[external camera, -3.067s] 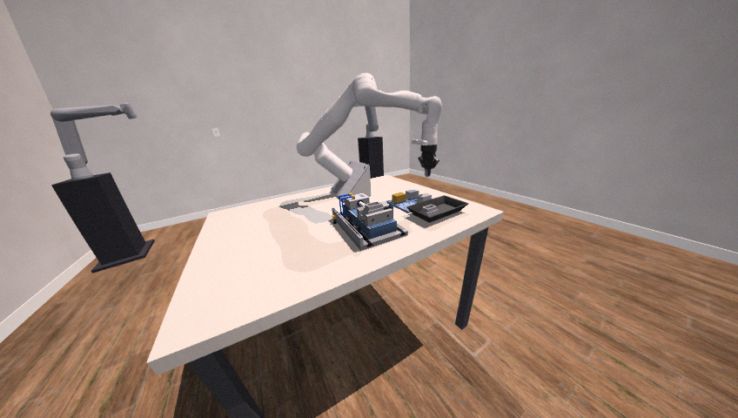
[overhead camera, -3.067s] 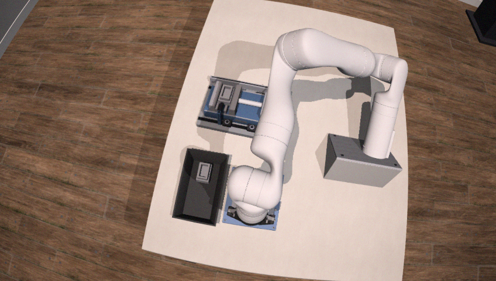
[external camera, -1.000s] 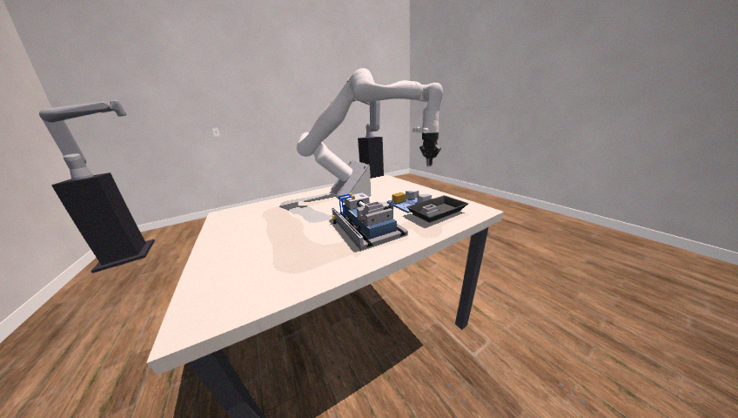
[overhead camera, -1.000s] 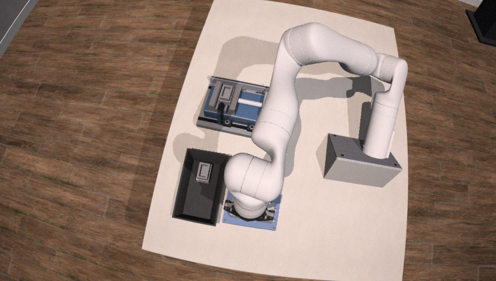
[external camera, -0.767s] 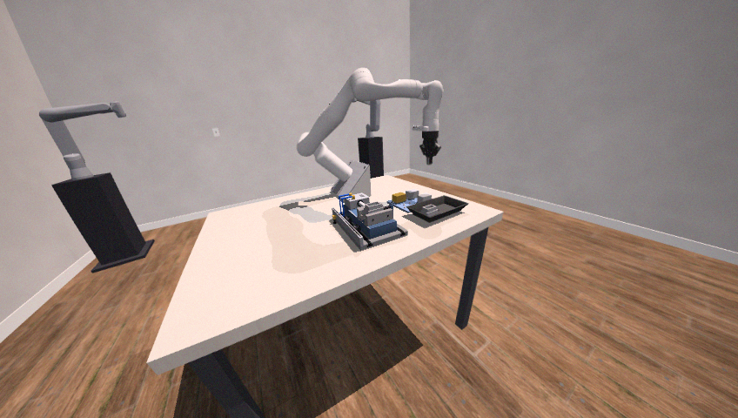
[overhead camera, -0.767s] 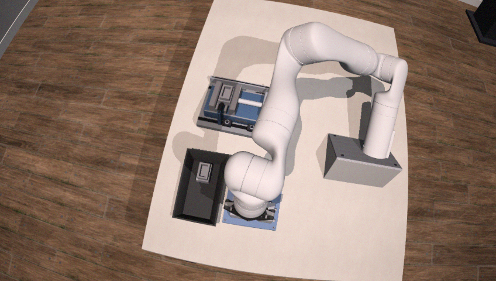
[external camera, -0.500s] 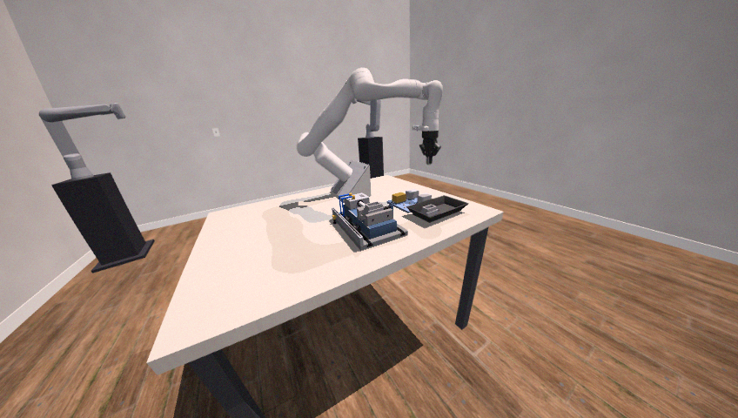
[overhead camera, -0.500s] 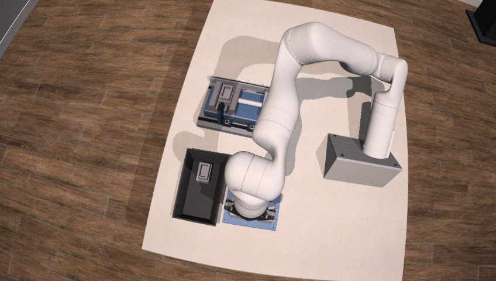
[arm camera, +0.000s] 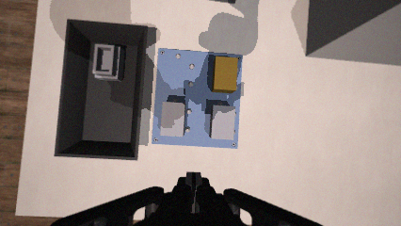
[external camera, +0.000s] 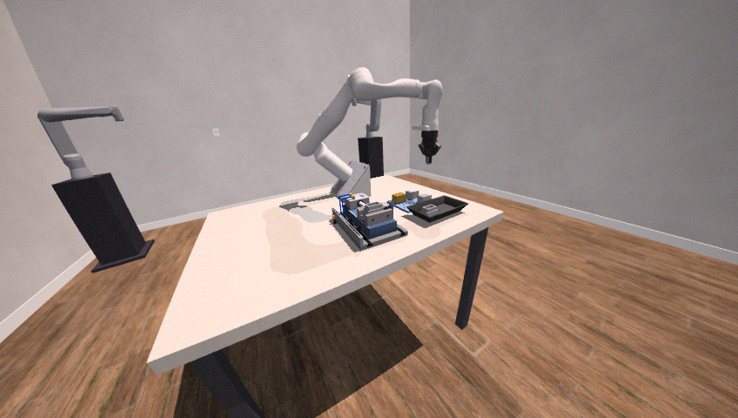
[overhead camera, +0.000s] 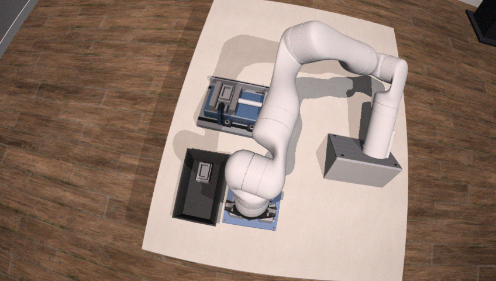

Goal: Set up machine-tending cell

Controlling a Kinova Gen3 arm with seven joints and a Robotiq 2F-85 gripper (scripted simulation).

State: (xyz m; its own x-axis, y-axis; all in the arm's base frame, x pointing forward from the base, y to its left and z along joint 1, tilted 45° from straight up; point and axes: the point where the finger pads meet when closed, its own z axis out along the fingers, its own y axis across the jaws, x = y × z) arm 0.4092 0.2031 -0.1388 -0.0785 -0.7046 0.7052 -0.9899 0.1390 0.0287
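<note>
Right now my hand is 2 cm short of the white rod, 41 cm to the left of it and 12 cm above it. The rest, counted from my hand: hose block 6 cm behind, 40 cm to the right, 12 cm below; then blue vise 4 cm ahead, 41 cm to the right, 16 cm below; then brass blank 6 cm behind, 14 cm to the right, 17 cm below.
</note>
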